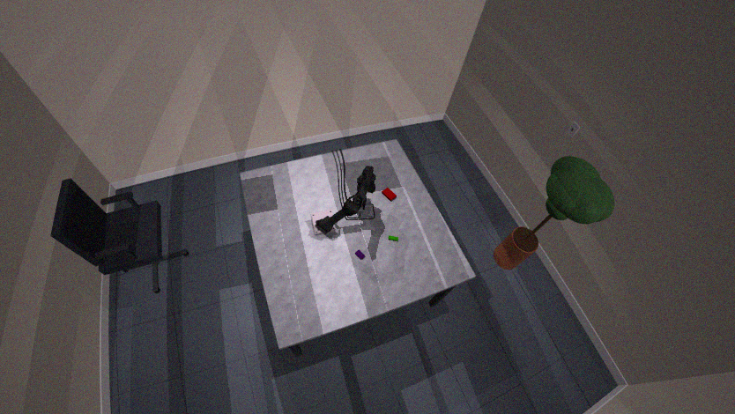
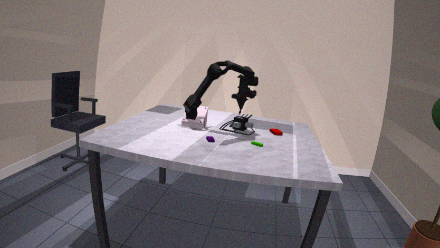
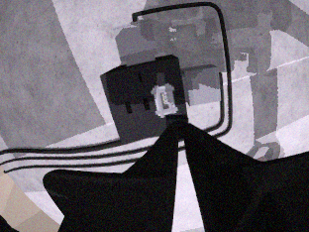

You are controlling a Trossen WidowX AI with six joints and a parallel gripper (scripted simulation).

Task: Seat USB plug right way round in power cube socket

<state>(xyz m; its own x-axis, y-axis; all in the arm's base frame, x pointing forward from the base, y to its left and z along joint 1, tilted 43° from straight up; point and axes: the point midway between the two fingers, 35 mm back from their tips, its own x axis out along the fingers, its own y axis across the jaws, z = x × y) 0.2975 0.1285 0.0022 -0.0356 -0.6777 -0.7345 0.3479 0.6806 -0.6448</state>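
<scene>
Now: gripper tip 20 mm above the grey USB plug. Also, from my gripper tip: green block (140 mm ahead, 290 mm to the right, 130 mm below); then red block (250 mm ahead, 50 mm to the left, 120 mm below); then USB socket (10 mm to the left, 70 mm below).
</scene>
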